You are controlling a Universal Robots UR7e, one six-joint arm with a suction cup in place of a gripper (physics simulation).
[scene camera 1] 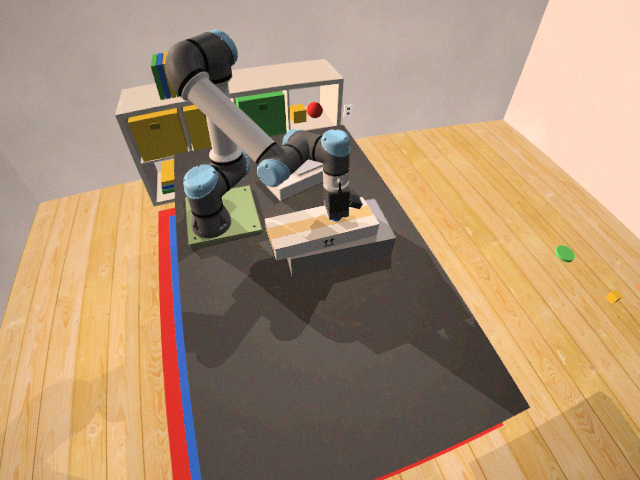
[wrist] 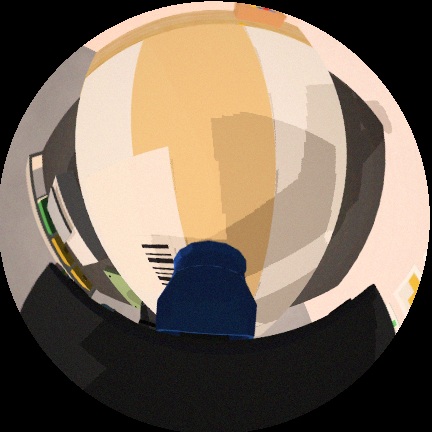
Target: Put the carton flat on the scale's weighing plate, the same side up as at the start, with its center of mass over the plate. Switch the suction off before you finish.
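Where they show: hand, its tool point: (scene camera 1: 336, 220) (wrist: 211, 250); arm's base, origin of its link: (scene camera 1: 211, 223).
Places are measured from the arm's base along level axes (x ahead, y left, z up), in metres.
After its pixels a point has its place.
The white carton (scene camera 1: 299, 244) {x 0.294, y -0.276, z 0.127 m} (wrist: 200, 100) with a tan tape band lies over a grey block (scene camera 1: 346, 259) {x 0.451, y -0.278, z 0.013 m}, label and tape band on top. Its left end juts past the block and looks slightly lower than its right end; whether its underside touches the block all along is hidden. My gripper (scene camera 1: 336, 219) (wrist: 210, 252), a blue suction cup, is pressed on the carton's top, right of its middle in the scene view, and is shut on it. A low white box (scene camera 1: 300, 188) {x 0.368, y 0.132, z -0.003 m} (wrist: 82, 250) {x 0.298, y 0.160, z 0.040 m} with a dark line on top stands behind. I cannot tell which of the two is the scale.
My arm's base stands on a green plate (scene camera 1: 241, 206) {x 0.120, y 0.075, z -0.005 m} left of the carton. A shelf unit (scene camera 1: 289, 77) with yellow and green boxes stands behind the dark mat (scene camera 1: 336, 403) {x 0.308, y -0.721, z -0.023 m}. A green disc (scene camera 1: 564, 253) and a yellow block (scene camera 1: 613, 296) lie on the wooden floor at the right.
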